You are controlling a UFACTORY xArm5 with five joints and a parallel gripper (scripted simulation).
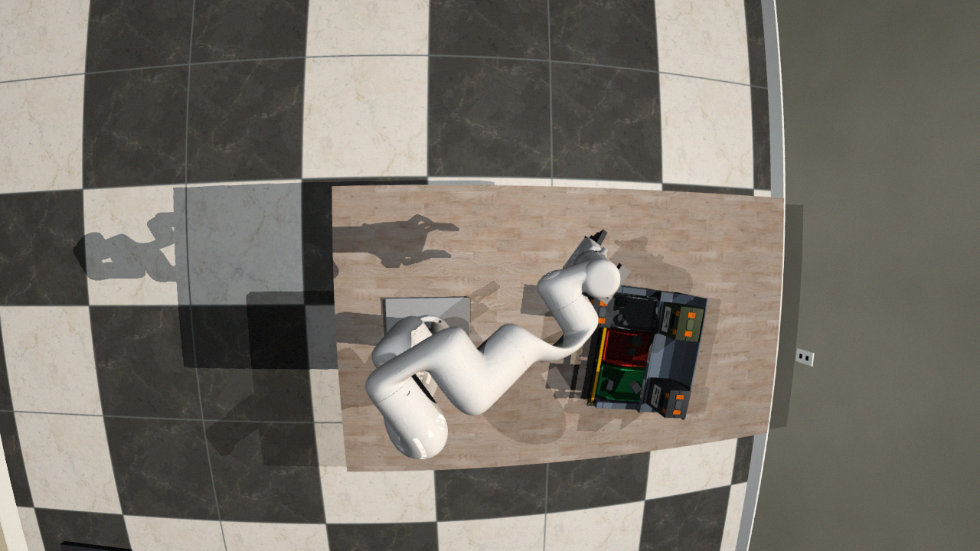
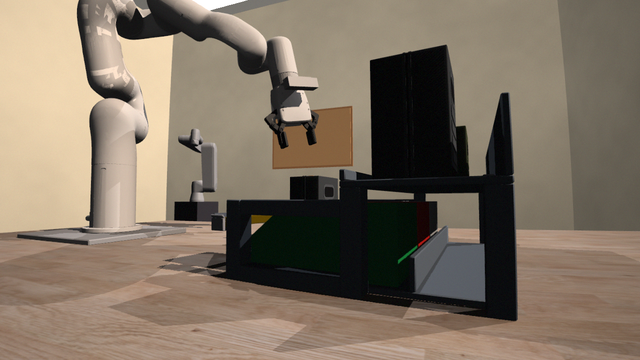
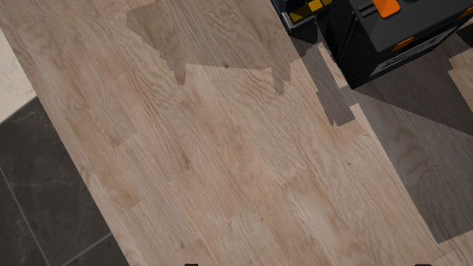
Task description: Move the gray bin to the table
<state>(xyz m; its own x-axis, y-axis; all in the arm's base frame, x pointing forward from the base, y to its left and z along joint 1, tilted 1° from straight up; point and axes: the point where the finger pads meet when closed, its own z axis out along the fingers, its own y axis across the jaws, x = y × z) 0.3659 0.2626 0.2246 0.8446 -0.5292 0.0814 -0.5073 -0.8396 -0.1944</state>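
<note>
My hand is 170 mm above the dark box, 160 mm to the left of it and 120 mm short of it. Round my hand: gray open bin 260 mm ahead, 200 mm below, 170 mm to the right; then red bin 280 mm to the right, 250 mm ahead, 200 mm below; then yellow bar 280 mm to the right, 180 mm below, 150 mm ahead.
</note>
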